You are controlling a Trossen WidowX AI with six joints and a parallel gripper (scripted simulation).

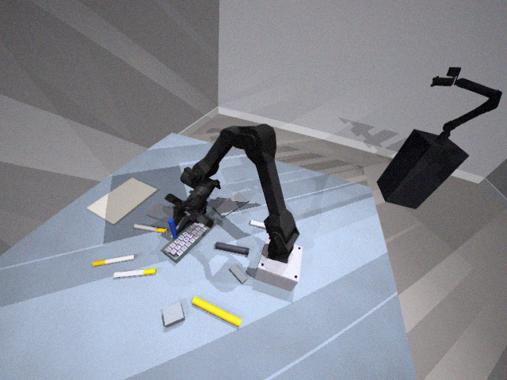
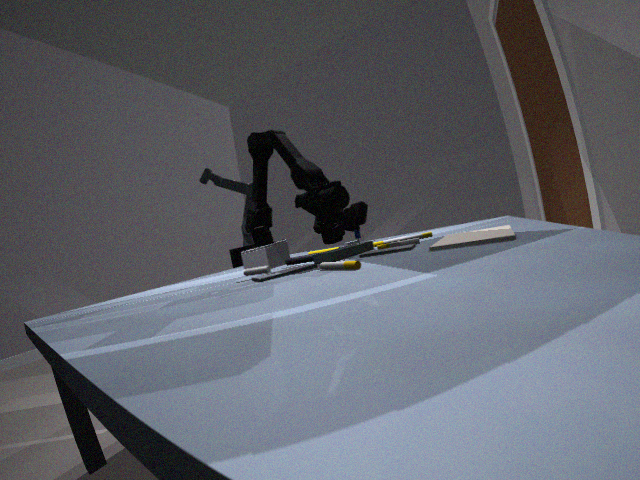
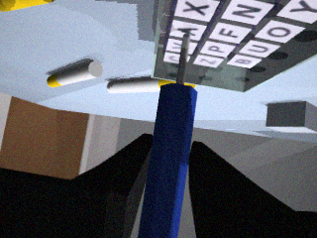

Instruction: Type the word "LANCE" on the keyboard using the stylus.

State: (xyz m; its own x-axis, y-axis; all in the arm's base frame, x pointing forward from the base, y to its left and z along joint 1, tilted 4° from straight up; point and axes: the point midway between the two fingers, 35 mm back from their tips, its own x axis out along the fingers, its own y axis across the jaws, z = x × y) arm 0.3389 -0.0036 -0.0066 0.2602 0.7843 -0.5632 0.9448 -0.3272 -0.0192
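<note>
Right now my gripper tip is 1 cm above the blue stylus. The rest, counted from my gripper tip: grey block 21 cm to the left, 10 cm behind, 6 cm below; dark cylinder 19 cm behind, 6 cm below, 3 cm to the right; grey card 11 cm ahead, 10 cm to the right, 7 cm below.
</note>
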